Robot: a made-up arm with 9 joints. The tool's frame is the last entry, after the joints. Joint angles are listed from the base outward. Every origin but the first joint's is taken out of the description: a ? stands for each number. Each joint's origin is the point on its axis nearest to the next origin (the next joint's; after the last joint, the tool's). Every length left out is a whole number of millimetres.
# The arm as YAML. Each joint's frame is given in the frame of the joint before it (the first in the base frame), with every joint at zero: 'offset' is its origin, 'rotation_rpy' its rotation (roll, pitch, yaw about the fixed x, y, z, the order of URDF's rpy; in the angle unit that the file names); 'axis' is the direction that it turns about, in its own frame. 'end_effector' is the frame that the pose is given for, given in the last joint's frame.
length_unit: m
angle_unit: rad
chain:
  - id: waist
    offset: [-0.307, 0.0, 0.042]
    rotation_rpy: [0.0, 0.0, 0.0]
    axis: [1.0, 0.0, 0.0]
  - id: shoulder
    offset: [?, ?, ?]
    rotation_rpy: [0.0, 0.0, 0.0]
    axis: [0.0, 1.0, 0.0]
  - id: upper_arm
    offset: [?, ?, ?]
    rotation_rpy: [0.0, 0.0, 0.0]
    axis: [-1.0, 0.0, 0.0]
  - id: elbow
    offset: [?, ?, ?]
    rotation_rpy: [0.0, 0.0, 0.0]
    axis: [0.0, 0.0, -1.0]
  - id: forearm
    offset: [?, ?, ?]
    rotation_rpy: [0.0, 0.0, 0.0]
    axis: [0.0, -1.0, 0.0]
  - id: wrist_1
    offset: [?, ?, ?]
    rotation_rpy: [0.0, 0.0, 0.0]
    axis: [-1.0, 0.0, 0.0]
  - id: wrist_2
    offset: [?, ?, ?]
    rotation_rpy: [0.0, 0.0, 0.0]
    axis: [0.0, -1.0, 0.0]
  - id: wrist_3
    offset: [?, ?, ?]
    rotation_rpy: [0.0, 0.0, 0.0]
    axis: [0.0, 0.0, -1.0]
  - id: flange
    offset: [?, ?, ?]
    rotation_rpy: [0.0, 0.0, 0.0]
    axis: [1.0, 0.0, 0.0]
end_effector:
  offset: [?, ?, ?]
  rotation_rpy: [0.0, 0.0, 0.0]
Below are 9 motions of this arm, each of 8 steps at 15 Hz.
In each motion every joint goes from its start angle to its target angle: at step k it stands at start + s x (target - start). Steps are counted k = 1, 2, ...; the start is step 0. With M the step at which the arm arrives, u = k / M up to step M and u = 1 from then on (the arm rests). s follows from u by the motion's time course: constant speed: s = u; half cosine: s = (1 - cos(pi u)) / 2; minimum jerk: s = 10 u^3 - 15 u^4 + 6 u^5.
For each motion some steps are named. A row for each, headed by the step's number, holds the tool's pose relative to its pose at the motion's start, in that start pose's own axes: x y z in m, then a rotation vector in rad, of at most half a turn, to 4 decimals.
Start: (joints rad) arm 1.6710 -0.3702 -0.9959 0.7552 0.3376 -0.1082 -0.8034 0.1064 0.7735
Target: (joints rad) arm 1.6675 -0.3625 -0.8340 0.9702 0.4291 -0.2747 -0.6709 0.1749 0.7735
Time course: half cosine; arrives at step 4
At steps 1, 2, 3, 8:
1: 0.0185 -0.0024 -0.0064 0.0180 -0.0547 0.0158
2: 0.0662 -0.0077 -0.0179 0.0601 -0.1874 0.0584
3: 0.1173 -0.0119 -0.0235 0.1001 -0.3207 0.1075
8: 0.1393 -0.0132 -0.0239 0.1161 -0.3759 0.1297

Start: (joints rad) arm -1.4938 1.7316 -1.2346 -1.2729 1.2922 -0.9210 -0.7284 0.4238 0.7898
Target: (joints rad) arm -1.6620 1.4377 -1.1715 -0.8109 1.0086 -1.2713 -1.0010 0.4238 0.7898
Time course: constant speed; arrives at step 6
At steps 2, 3, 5, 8:
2: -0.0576 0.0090 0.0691 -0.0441 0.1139 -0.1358
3: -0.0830 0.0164 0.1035 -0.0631 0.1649 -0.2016
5: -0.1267 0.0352 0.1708 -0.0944 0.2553 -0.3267
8: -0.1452 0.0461 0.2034 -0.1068 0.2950 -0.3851

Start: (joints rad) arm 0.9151 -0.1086 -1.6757 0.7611 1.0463 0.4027 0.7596 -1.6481 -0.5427
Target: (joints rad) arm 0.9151 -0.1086 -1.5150 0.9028 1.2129 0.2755 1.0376 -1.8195 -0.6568
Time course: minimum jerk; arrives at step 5
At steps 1, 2, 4, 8:
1: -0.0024 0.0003 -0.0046 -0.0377 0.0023 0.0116
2: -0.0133 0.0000 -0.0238 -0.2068 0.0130 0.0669
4: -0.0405 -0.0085 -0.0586 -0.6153 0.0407 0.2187
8: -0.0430 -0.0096 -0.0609 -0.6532 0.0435 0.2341

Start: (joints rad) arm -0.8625 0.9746 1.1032 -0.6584 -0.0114 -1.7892 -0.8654 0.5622 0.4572
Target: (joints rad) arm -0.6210 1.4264 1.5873 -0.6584 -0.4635 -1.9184 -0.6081 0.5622 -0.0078
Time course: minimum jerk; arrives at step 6
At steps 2, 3, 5, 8:
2: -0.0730 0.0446 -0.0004 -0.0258 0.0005 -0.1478
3: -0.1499 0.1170 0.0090 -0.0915 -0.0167 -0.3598
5: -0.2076 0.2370 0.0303 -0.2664 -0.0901 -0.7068
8: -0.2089 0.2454 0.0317 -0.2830 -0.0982 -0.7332

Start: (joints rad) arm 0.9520 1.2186 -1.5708 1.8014 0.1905 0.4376 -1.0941 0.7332 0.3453
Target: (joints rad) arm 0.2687 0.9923 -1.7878 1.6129 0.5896 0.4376 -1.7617 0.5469 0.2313
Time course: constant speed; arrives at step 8
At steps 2, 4, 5, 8:
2: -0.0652 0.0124 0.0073 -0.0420 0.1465 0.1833
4: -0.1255 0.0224 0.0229 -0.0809 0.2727 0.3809
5: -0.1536 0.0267 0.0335 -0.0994 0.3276 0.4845
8: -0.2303 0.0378 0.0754 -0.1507 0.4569 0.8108

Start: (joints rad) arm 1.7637 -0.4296 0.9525 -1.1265 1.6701 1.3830 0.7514 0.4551 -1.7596
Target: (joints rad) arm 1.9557 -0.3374 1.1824 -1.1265 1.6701 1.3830 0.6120 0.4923 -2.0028
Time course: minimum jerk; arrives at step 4
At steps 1, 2, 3, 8:
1: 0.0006 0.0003 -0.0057 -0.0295 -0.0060 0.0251
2: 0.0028 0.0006 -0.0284 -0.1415 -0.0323 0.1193
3: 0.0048 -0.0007 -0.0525 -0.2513 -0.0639 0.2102
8: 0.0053 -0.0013 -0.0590 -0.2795 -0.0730 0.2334

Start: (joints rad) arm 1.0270 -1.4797 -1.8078 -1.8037 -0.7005 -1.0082 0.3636 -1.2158 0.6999
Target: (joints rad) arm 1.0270 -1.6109 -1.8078 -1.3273 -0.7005 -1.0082 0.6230 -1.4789 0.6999
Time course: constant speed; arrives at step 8
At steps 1, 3, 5, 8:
1: 0.0077 -0.0074 -0.0009 -0.0480 -0.0272 0.0317
3: 0.0220 -0.0198 0.0003 -0.1483 -0.0779 0.0878
5: 0.0342 -0.0289 0.0048 -0.2536 -0.1234 0.1338
8: 0.0473 -0.0357 0.0163 -0.4188 -0.1818 0.1823

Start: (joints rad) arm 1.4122 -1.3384 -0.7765 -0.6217 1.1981 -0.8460 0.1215 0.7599 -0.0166
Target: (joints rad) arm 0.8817 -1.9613 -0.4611 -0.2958 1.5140 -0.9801 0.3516 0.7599 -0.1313
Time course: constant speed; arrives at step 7
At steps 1, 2, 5, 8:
1: -0.0135 -0.0138 0.0563 0.0297 0.0559 0.0598
2: -0.0186 -0.0274 0.1091 0.0701 0.1095 0.1210
5: 0.0073 -0.0646 0.2341 0.2566 0.2499 0.3038
8: 0.0471 -0.0822 0.2814 0.4329 0.3191 0.4161

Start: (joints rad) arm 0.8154 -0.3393 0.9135 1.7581 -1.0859 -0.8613 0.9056 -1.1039 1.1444
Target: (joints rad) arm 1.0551 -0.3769 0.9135 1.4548 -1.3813 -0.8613 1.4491 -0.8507 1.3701
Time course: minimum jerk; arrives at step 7
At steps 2, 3, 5, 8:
2: -0.0027 0.0174 0.0103 -0.0206 -0.0196 -0.0556
3: -0.0032 0.0431 0.0257 -0.0557 -0.0466 -0.1339
5: 0.0097 0.0917 0.0564 -0.1413 -0.0872 -0.2704
8: 0.0168 0.1034 0.0647 -0.1675 -0.0934 -0.3015

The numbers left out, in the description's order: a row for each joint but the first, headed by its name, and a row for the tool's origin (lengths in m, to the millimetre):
shoulder: 0.0 0.138 -0.054
upper_arm: -0.158 0.0 0.086
elbow: 0.0 -0.015 -0.284
forearm: 0.089 0.086 0.0
wrist_1: -0.246 0.0 -0.067
wrist_2: 0.0 0.012 0.05
wrist_3: 0.081 0.0 -0.215
flange: -0.182 -0.005 0.0
tool: 0.0 0.011 0.083

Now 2 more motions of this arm.
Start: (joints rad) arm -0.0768 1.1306 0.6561 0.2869 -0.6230 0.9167 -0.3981 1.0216 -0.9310
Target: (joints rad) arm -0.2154 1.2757 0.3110 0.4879 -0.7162 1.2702 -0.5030 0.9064 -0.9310
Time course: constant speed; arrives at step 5
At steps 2, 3, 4, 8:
2: -0.0287 -0.0691 -0.0517 -0.1521 -0.0976 0.1025
3: -0.0379 -0.1082 -0.0764 -0.2273 -0.1506 0.1561
4: -0.0431 -0.1499 -0.0997 -0.3013 -0.2064 0.2110
8: -0.0441 -0.1936 -0.1214 -0.3739 -0.2650 0.2671

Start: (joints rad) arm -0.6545 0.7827 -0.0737 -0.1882 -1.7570 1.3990 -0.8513 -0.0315 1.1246
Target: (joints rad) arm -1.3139 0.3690 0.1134 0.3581 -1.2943 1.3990 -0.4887 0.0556 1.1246
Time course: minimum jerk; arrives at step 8
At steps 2, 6, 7, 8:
2: 0.0147 0.0112 -0.0093 0.1423 0.0120 0.0038
6: 0.1361 0.2084 -0.0052 1.1752 -0.1006 -0.3374
7: 0.1579 0.2322 0.0086 1.2706 -0.1319 -0.4166
8: 0.1621 0.2364 0.0114 1.2875 -0.1380 -0.4320

